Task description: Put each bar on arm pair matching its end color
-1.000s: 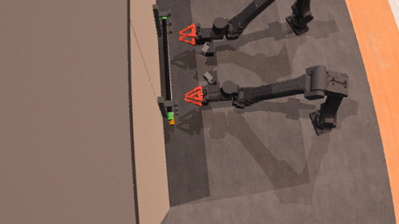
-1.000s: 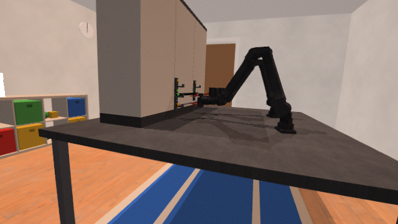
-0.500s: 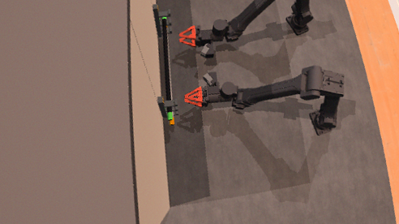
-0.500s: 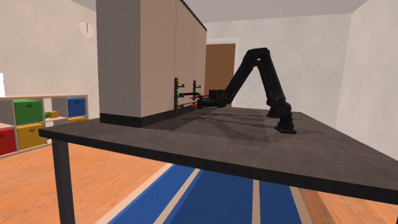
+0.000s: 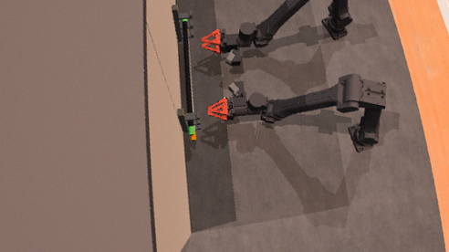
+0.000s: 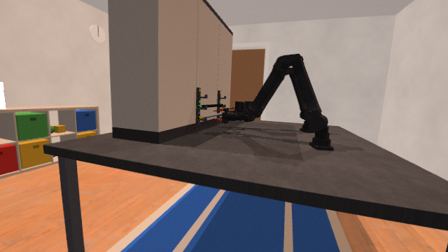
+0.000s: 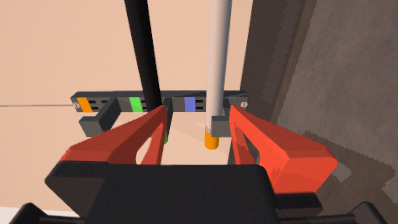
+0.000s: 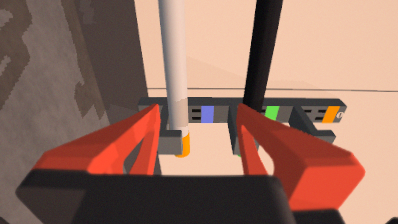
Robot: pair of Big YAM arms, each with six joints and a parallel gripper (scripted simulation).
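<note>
Right now my right hand is 15 cm to the right of the silver bar, 8 cm short of it and 2 cm above it. Also, from my right hand: beige wall unit: 33 cm above, 27 cm ahead, 15 cm to the left; then black bar: 14 cm to the left, 8 cm ahead, 5 cm above.
Now: left hand 7 cm short of the silver bar, 15 cm to the left of it and 2 cm above it. Also, from my left hand: beige wall unit (26 cm ahead, 14 cm to the right, 33 cm above); black bar (7 cm ahead, 15 cm to the right, 6 cm above).
</note>
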